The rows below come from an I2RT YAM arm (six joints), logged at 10 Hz.
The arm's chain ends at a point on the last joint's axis. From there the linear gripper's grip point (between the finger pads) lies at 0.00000 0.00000 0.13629 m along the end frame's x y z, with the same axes.
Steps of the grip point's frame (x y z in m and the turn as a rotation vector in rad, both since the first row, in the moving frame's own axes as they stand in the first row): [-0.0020 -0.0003 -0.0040 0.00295 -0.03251 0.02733]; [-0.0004 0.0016 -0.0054 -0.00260 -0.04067 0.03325]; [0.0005 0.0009 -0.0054 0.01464 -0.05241 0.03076]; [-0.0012 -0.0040 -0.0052 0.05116 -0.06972 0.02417]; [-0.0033 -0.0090 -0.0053 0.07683 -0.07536 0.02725]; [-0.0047 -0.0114 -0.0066 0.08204 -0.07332 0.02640]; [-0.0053 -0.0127 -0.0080 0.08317 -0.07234 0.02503]
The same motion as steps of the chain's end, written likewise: [0.0024 0.0002 -0.0039 0.00295 -0.03251 0.02733]; [0.0051 0.0013 -0.0053 -0.00260 -0.04067 0.03325]; [0.0076 0.0030 -0.0052 0.01464 -0.05241 0.03076]; [0.0082 0.0031 -0.0047 0.05116 -0.06972 0.02417]; [0.0068 0.0016 -0.0045 0.07683 -0.07536 0.02725]; [0.0051 -0.0001 -0.0058 0.08204 -0.07332 0.02640]; [0.0044 -0.0013 -0.0072 0.08317 -0.07234 0.02503]
